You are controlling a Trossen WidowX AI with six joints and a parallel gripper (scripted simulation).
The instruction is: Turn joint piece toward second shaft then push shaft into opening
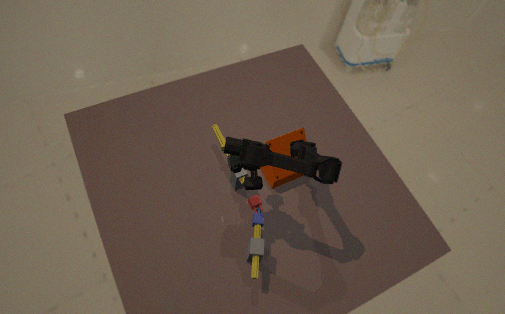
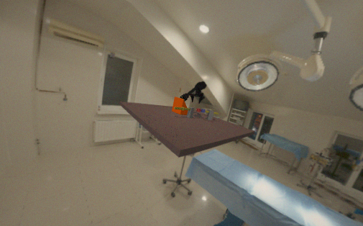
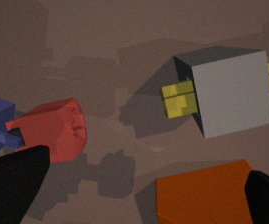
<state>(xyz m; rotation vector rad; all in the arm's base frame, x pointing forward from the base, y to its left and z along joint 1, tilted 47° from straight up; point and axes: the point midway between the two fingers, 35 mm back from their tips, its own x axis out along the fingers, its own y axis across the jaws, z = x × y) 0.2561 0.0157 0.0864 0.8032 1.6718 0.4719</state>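
Now: the red square joint piece 80 mm to the left of my gripper tip and 80 mm below it.
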